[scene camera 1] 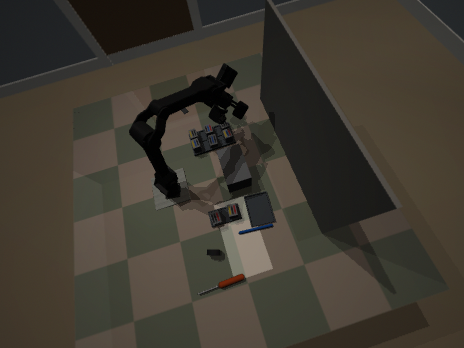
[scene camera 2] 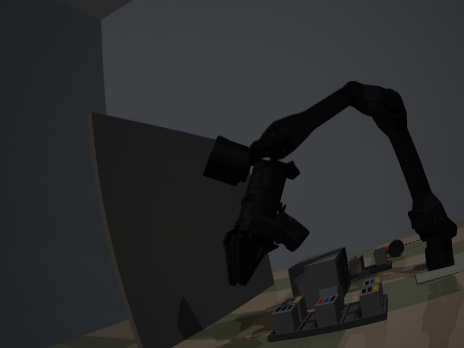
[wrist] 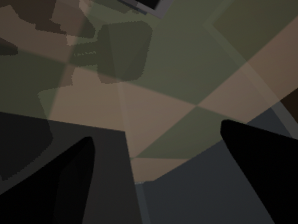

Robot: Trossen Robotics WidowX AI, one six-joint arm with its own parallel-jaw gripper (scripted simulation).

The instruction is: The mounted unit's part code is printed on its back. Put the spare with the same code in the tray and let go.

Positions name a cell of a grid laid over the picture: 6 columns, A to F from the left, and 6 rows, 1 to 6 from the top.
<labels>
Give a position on a mounted unit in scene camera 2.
At E5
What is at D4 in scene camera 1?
A dark flat tray.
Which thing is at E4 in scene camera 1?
A dark panel.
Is my gripper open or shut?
Open.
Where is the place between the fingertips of my gripper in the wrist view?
At D4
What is my gripper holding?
Nothing.
</labels>
